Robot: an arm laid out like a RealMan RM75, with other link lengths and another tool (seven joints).
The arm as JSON. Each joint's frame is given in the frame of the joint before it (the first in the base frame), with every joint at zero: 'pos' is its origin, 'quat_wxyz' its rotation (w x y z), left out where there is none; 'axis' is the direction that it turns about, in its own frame. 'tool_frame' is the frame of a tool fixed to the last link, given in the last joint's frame.
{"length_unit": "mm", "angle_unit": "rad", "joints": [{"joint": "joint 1", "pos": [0.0, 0.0, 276.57], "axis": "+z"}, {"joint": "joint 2", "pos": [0.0, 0.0, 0.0], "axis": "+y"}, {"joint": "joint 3", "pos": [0.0, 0.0, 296.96], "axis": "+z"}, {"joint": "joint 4", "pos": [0.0, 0.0, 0.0], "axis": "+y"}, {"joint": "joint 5", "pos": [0.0, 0.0, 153.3], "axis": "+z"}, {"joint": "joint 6", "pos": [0.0, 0.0, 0.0], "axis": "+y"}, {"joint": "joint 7", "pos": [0.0, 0.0, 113.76], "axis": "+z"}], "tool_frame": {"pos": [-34.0, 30.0, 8.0], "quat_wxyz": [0.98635, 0.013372, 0.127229, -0.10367]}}
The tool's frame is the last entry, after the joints.
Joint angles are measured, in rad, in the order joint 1, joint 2, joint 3, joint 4, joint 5, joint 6, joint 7. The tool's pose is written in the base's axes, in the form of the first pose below.
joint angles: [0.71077 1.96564 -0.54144 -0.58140 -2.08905 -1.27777 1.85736]
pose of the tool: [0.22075 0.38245 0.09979 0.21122 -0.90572 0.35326 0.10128]
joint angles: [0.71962 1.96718 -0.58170 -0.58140 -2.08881 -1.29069 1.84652]
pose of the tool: [0.21459 0.38086 0.09317 0.19690 -0.91736 0.33453 0.08815]
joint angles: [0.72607 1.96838 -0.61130 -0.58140 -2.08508 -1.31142 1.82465]
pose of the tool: [0.20912 0.37790 0.08811 0.18369 -0.92844 0.31291 0.07961]
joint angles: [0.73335 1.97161 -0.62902 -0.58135 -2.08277 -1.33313 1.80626]
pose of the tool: [0.20371 0.37521 0.08385 0.17112 -0.93706 0.29473 0.07592]
